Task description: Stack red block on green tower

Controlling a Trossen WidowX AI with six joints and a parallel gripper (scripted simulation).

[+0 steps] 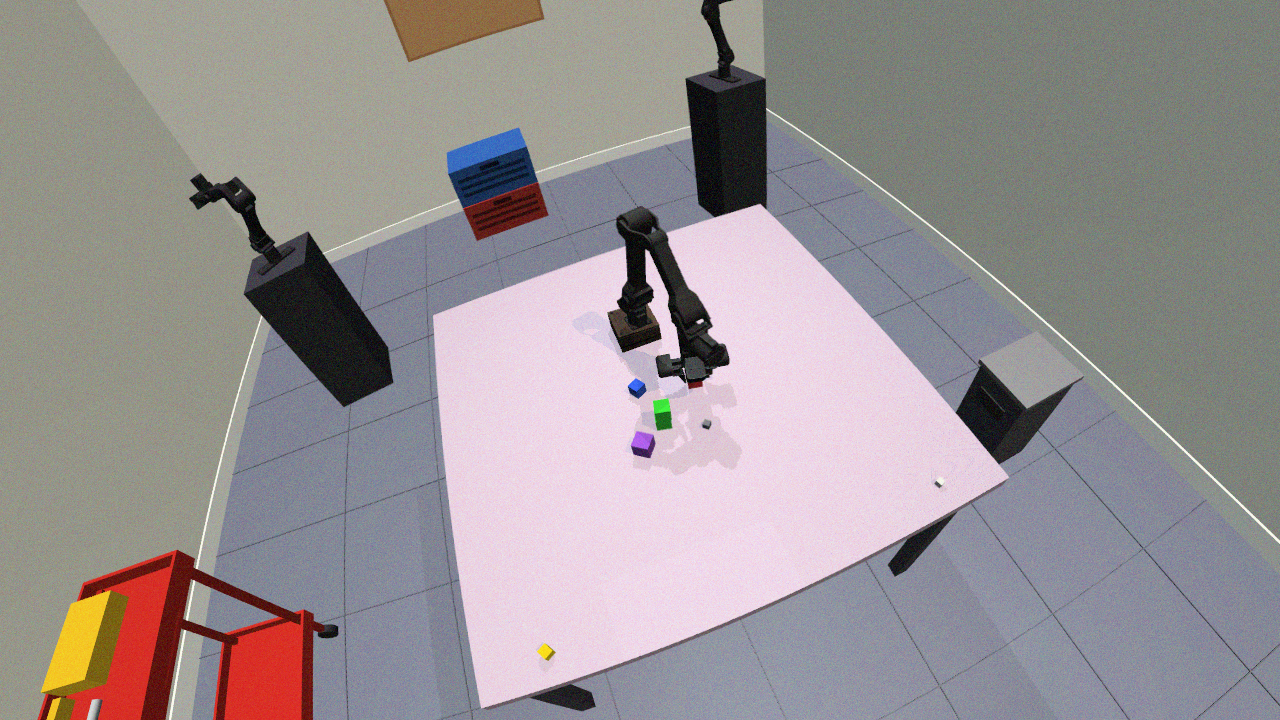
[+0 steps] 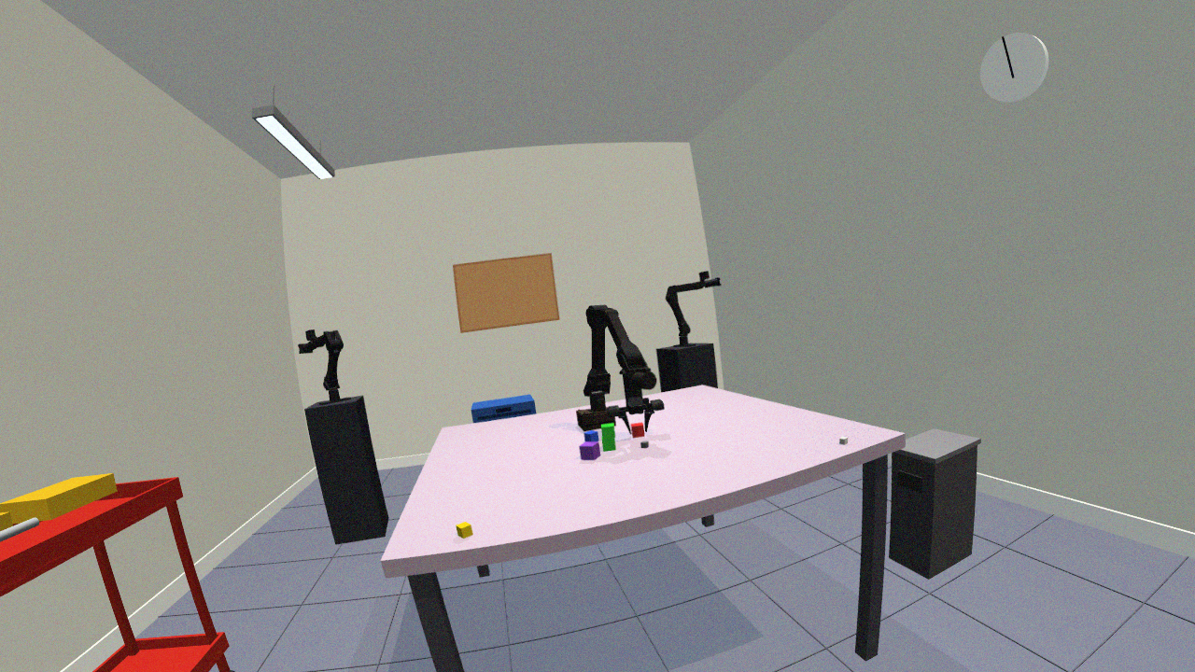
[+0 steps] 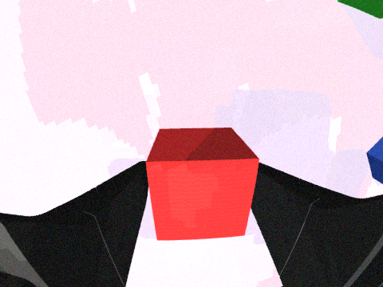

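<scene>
Now: the purple block 120 mm ahead of my gripper tip, 210 mm to the right of it and 10 mm above it. From my gripper tip the other things lie so: blue block (60 mm behind, 150 mm to the right, 10 mm above); then red block (10 mm above); then small grey cube (140 mm ahead, 50 mm to the right).
</scene>
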